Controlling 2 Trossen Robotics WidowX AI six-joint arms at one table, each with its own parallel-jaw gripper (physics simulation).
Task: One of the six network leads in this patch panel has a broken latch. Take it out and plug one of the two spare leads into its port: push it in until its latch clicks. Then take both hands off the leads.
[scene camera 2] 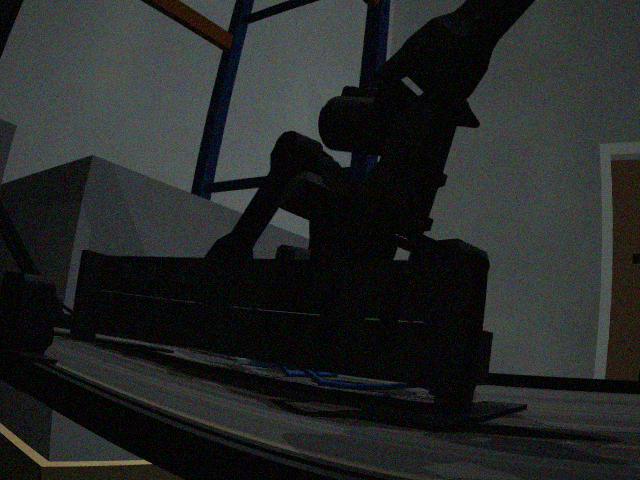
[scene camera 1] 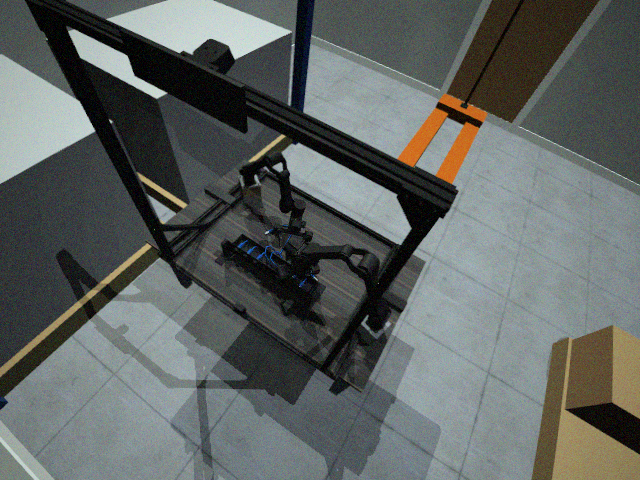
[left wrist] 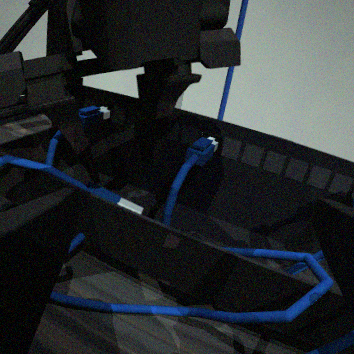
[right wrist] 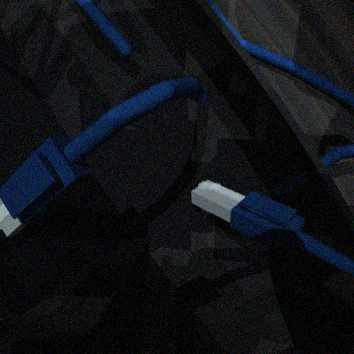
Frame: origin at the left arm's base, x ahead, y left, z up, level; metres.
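Seen in the pictures: left gripper, fingertip midpoint: (left wrist: pixel 200 206); right gripper, fingertip midpoint: (scene camera 1: pixel 293 277) (left wrist: pixel 125 172) (right wrist: pixel 209 250); left arm's base, link origin: (scene camera 1: pixel 249 180); right arm's base, link origin: (scene camera 1: pixel 375 322).
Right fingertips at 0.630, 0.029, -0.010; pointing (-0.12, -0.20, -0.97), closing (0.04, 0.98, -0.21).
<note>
Offsets run from my right fingertips to a thing's top centre, as dx, dy, dz. "*": to the spot under its first point.
The black patch panel (scene camera 1: pixel 244 259) (scene camera 2: pixel 223 305) (left wrist: pixel 281 165) lies along the middle of the table, with blue network leads plugged into it. In the left wrist view one blue plug {* -0.037, -0.040, +0.035} (left wrist: pixel 201 147) sits at the panel face and another plug {* +0.055, +0.013, +0.032} (left wrist: pixel 92 113) sits farther left. A loose lead with a white tip {* -0.014, +0.000, -0.022} (left wrist: pixel 129 205) (right wrist: pixel 215 199) lies flat on the table. A second plug {* -0.029, -0.045, +0.036} (right wrist: pixel 26 187) shows at the left of the right wrist view. My left gripper (scene camera 1: pixel 292 232) is open and empty above the leads. My right gripper (scene camera 1: pixel 294 259) is half open with nothing between its fingers, over the loose plug.
A long blue lead {* -0.109, -0.006, -0.040} (left wrist: pixel 197 312) (scene camera 2: pixel 347 381) loops on the table in front of the panel. A black gantry frame (scene camera 1: pixel 347 152) spans the table. A grey block (scene camera 1: pixel 199 29) stands at the back left. The scene is dark, and scene camera 2 shows mostly silhouettes.
</note>
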